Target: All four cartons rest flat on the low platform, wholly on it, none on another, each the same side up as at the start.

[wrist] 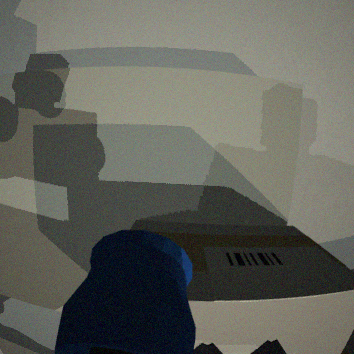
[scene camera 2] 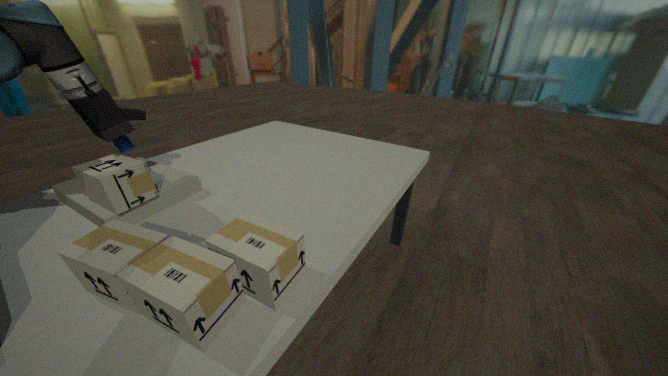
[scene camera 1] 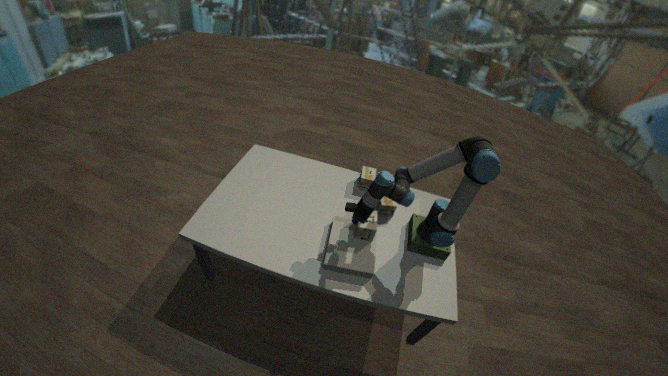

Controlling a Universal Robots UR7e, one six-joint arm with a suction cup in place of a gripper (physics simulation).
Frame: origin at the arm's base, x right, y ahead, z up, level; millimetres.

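Seen in the pictures: hand, tool point: (wrist: 139, 271) (scene camera 2: 127, 148) (scene camera 1: 354, 221); arm's base, link origin: (scene camera 1: 429, 233).
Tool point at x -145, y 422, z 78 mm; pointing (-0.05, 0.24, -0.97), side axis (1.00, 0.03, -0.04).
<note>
Offsets run from my tool point to a thing's middle. Level surfaces: height alone.
The low grey platform @[dx -51, dy -23, dz -125 mm] (scene camera 1: 340, 227) (scene camera 2: 185, 186) (wrist: 165, 100) bears one carton @[dx +54, dy -60, dz -55 mm] (scene camera 1: 366, 233) (scene camera 2: 120, 185) (wrist: 255, 280). It lies on its side, with its arrows pointing sideways and its barcode face toward my cup. My blue suction cup (scene camera 1: 355, 220) (scene camera 2: 125, 149) (wrist: 145, 235) is tilted, close to this carton's upper edge; a small gap shows in scene camera 2, and nothing hangs from it. Off the platform, a left carton @[dx +311, dy -144, dz -101 mm] (scene camera 2: 112, 240), a middle carton @[dx +449, dy -109, dz -101 mm] (scene camera 2: 180, 272) and a right carton @[dx +490, dy +1, dz -101 mm] (scene camera 2: 260, 245) stand on the table, arrows up. The left and middle ones stand side by side.
The white table @[dz -149 mm] (scene camera 1: 240, 210) (scene camera 2: 310, 165) carries everything. The arm's green base (scene camera 1: 425, 240) stands at the table's right side in scene camera 1. Arm shadows fall across the platform. The right and middle cartons stand near a table edge.
</note>
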